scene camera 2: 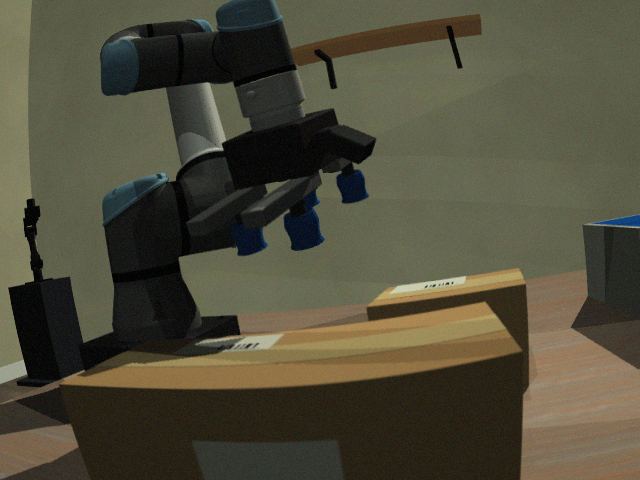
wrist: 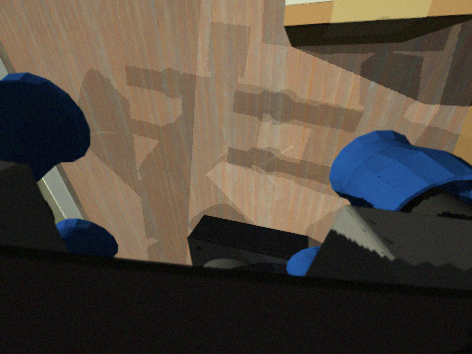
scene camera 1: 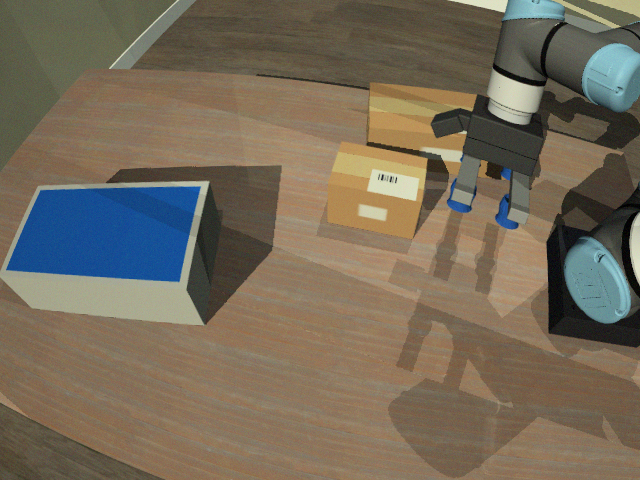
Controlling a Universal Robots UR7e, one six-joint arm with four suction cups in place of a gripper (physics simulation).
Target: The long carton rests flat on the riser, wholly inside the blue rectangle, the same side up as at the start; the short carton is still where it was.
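Frame: origin at the arm's base, x right, y ahead, z up, level; centimetres.
Where they show: hand, tool point: (scene camera 2: pixel 307 221) (wrist: pixel 209 210) (scene camera 1: pixel 487 188); arm's base, link origin: (scene camera 2: pixel 157 329).
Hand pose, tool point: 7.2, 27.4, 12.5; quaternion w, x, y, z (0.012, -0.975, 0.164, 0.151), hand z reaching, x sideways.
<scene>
Things, the pixels of their centre, and the offset from my tool point, as dx, dy, dz.
- long carton, body centre: (scene camera 2: pixel 293 419) (scene camera 1: pixel 439 129) +27.9, +2.0, -13.6
- short carton, body centre: (scene camera 2: pixel 456 334) (scene camera 1: pixel 377 189) +10.0, +15.2, -13.6
- riser, body centre: (scene camera 1: pixel 110 249) -6.6, +60.2, -12.7
- blue rectangle, body centre: (scene camera 1: pixel 97 229) -6.6, +60.2, -6.8
The long carton (scene camera 1: pixel 408 121) (scene camera 2: pixel 294 408) lies on the table behind the short carton in scene view 1, its taped and labelled face up; the gripper hides part of it there. Its edge (wrist: pixel 466 137) shows at the right of the wrist view. The short carton (scene camera 1: pixel 372 211) (scene camera 2: pixel 465 293) (wrist: pixel 380 11) stands on the table beside it, label up. The riser (scene camera 1: pixel 113 304) (scene camera 2: pixel 615 263) bears the blue rectangle (scene camera 1: pixel 108 232) on top, with no carton on it. My gripper (scene camera 1: pixel 484 191) (scene camera 2: pixel 302 217) (wrist: pixel 210 200) is open, its four cups hanging apart from both cartons, tilted, nearer the base than the short carton.
The robot's black base (scene camera 1: pixel 560 289) (scene camera 2: pixel 219 328) (wrist: pixel 250 232) is close to the gripper at the right of scene view 1. A dark pedestal (scene camera 2: pixel 46 325) stands at the left of scene view 2. A wooden shelf (scene camera 2: pixel 392 40) is on the wall behind the arm.
</scene>
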